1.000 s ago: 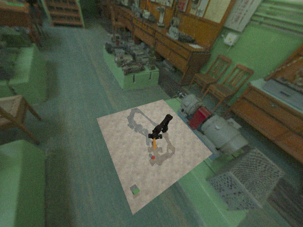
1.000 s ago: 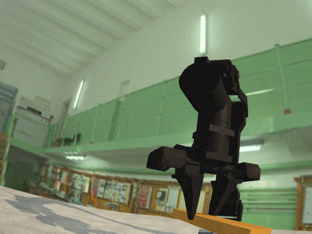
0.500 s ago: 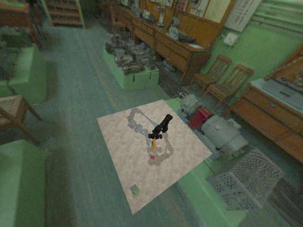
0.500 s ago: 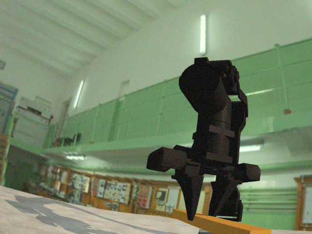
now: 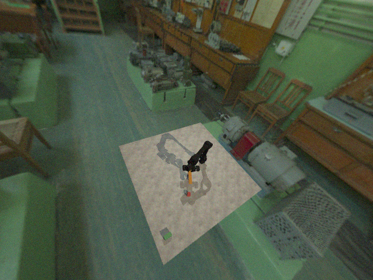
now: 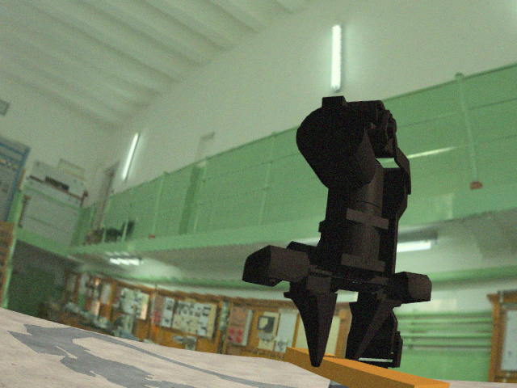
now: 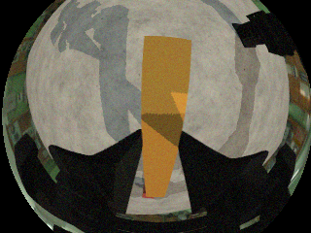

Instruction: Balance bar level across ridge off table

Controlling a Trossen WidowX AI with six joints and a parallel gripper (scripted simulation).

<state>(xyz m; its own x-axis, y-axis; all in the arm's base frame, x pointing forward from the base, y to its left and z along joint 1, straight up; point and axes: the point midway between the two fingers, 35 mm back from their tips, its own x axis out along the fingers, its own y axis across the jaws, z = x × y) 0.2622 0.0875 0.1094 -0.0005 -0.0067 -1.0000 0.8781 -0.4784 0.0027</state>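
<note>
Now: gripper tip 10 mm short of the orange bar and 20 mm to the right of it. Round my gripper tip: red ball: 130 mm ahead, 200 mm to the left, 60 mm below.
</note>
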